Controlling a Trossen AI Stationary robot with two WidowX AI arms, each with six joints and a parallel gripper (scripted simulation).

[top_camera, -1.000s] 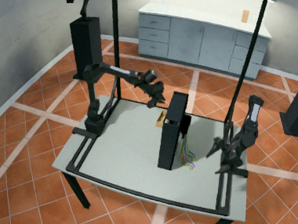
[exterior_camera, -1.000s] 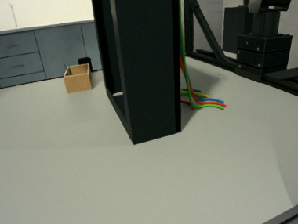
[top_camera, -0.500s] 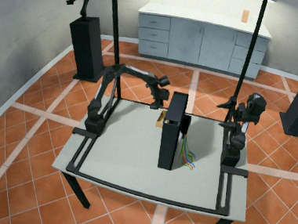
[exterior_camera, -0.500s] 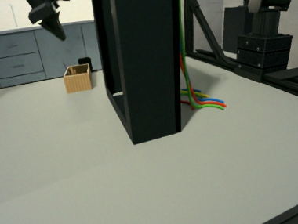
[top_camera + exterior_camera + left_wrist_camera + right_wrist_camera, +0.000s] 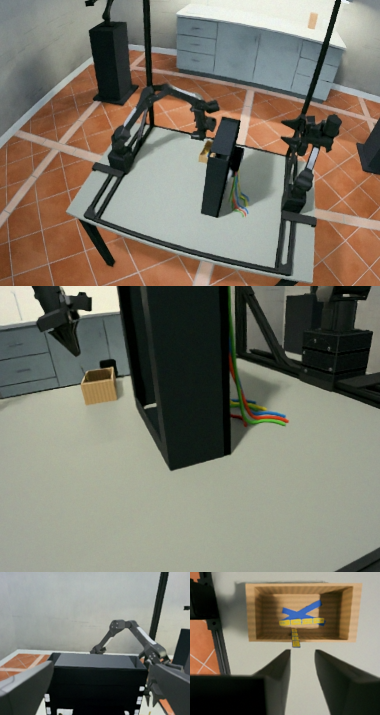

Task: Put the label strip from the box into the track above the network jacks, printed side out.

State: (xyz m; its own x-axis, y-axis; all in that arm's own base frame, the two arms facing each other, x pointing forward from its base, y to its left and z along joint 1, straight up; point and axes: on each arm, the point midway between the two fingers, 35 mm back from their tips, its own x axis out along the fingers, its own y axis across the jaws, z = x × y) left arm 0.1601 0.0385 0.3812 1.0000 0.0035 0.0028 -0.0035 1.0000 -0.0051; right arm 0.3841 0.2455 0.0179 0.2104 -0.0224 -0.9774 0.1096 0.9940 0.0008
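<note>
My right hand is 10 cm above the yellow label strip and 1 cm to the right of it. From my right hand the other things lie so: small box (12 cm below, 4 cm to the left, 1 cm ahead).
</note>
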